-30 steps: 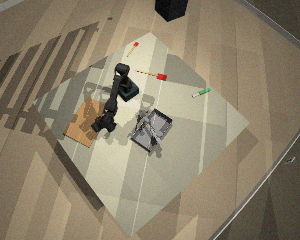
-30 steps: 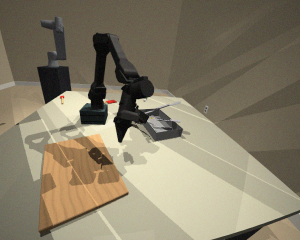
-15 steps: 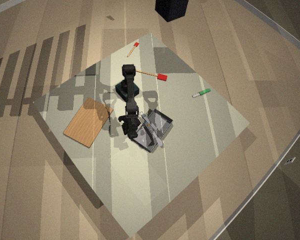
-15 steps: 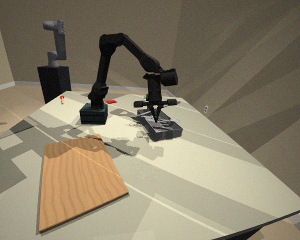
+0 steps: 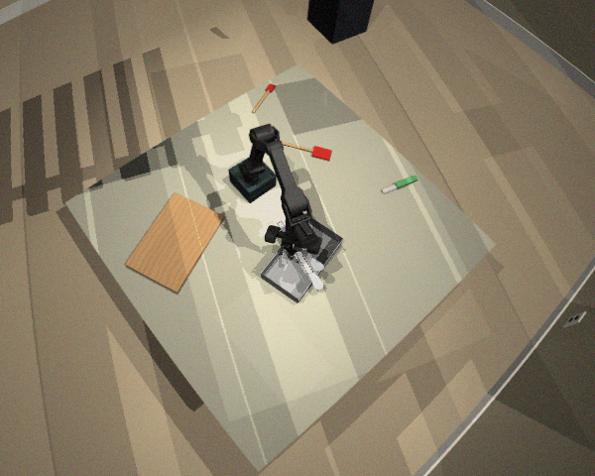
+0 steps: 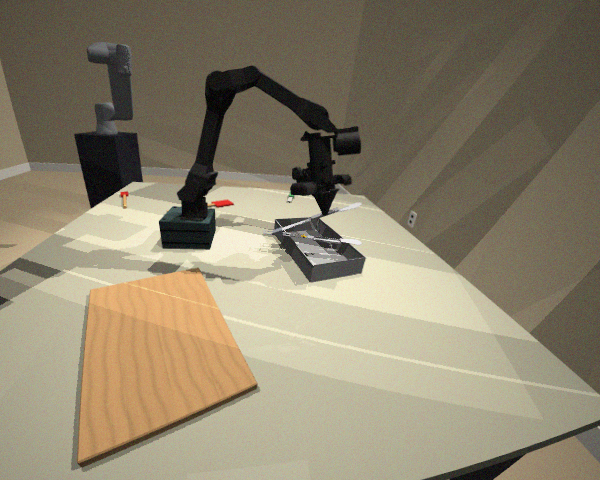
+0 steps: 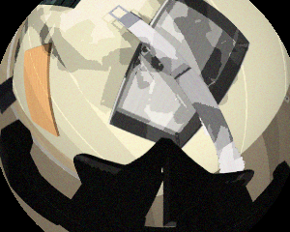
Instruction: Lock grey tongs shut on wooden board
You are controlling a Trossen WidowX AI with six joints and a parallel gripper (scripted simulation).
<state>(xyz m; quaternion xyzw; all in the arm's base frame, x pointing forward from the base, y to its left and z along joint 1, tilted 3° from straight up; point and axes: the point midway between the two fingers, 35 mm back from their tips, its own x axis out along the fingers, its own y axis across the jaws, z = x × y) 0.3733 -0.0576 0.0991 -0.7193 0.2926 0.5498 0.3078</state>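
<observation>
The grey roasting tin is 6 cm to the left of my gripper tip and 12 cm below it. The rest, counted from my gripper tip: red spatula (43 cm behind, 37 cm to the left, 15 cm below); then wooden board (34 cm behind, 32 cm to the right, 14 cm below).
</observation>
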